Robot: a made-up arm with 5 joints.
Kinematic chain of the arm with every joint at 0, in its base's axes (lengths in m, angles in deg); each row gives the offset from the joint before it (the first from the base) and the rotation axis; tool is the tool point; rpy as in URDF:
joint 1: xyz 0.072 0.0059 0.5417 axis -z
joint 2: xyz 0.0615 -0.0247 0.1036 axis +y
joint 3: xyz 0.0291 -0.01 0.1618 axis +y
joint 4: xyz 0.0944 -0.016 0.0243 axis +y
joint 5: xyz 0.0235 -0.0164 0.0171 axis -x
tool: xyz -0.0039 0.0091 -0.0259 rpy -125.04 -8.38 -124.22
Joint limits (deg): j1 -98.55..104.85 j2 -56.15..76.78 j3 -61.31..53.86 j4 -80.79..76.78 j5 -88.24..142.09
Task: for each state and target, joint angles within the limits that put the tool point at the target. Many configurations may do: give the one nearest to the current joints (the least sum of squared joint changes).
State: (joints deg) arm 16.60 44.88 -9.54 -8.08 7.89
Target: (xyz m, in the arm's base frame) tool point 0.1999 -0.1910 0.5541
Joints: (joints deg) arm 41.53 71.35 25.10 -2.36 9.97
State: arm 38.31 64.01 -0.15 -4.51 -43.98
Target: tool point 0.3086 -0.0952 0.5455
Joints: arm 13.52 74.85 15.43 -1.84 -42.18
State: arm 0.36 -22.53 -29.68 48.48 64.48
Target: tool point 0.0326 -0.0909 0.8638
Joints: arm -12.11 -56.15 -31.17 53.85 63.98
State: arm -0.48 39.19 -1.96 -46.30 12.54
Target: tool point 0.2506 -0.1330 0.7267
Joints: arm 21.54 11.21 39.43 -38.29 12.06
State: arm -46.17 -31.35 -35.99 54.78 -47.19
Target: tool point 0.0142 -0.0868 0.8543
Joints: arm -34.05 -56.15 -54.45 66.01 -36.25
